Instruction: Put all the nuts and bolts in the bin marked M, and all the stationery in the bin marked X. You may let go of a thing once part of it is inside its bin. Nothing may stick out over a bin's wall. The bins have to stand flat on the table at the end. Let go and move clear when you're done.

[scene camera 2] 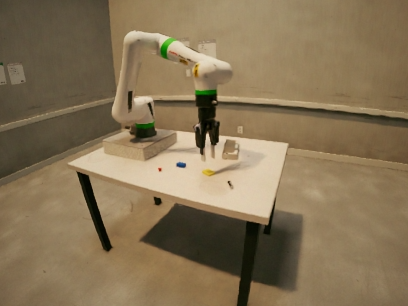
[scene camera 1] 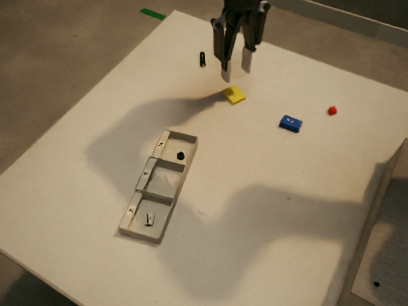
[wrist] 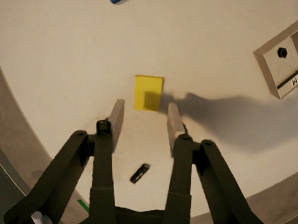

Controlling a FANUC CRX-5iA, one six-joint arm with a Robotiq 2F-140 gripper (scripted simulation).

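Note:
There is a yellow pad that I can see. I see my gripper as well, and that gripper also appears in scene camera 2 and in the wrist view.

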